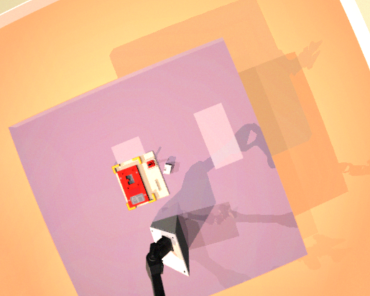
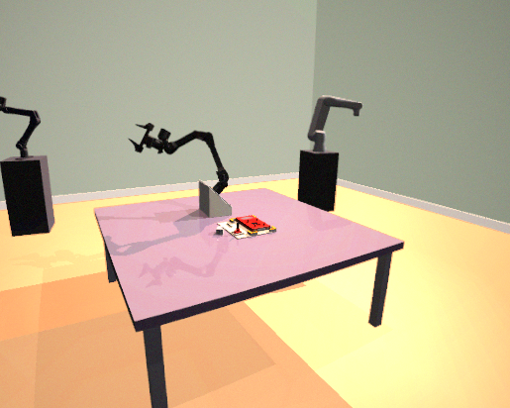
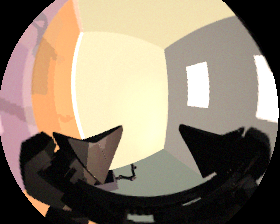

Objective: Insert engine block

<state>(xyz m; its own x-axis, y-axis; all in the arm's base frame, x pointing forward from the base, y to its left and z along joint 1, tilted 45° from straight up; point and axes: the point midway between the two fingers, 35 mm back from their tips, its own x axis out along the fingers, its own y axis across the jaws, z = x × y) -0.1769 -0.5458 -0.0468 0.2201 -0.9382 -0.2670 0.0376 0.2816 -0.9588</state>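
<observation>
Right now the engine block is 51 cm ahead of my gripper tip, 39 cm to the left of it and 47 cm below it.
</observation>
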